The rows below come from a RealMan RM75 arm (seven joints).
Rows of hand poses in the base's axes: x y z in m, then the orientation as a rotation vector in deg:
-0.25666, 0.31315, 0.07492, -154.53, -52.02, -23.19
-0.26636, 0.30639, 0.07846, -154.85, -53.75, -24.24
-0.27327, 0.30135, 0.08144, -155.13, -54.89, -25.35
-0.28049, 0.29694, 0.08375, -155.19, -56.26, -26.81
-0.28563, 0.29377, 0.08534, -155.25, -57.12, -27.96
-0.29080, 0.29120, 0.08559, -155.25, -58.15, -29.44
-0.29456, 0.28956, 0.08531, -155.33, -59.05, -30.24
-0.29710, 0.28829, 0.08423, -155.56, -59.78, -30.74
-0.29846, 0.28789, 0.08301, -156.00, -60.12, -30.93
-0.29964, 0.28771, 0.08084, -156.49, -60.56, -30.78
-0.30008, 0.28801, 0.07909, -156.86, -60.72, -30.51
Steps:
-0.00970, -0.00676, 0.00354, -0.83, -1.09, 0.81
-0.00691, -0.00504, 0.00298, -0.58, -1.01, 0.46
-0.00722, -0.00441, 0.00231, -0.45, -1.25, 0.63
-0.00514, -0.00317, 0.00159, -0.30, -0.94, 0.36
-0.00517, -0.00257, 0.00025, -0.30, -1.19, 0.44
-0.00376, -0.00164, -0.00028, -0.38, -0.72, 0.40
-0.00254, -0.00127, -0.00108, -0.46, -0.51, 0.27
-0.00136, -0.00040, -0.00122, -0.50, -0.27, 0.00
-0.00118, -0.00018, -0.00217, -0.62, -0.07, 0.06
-0.00044, 0.00030, -0.00175, -0.40, 0.08, -0.03

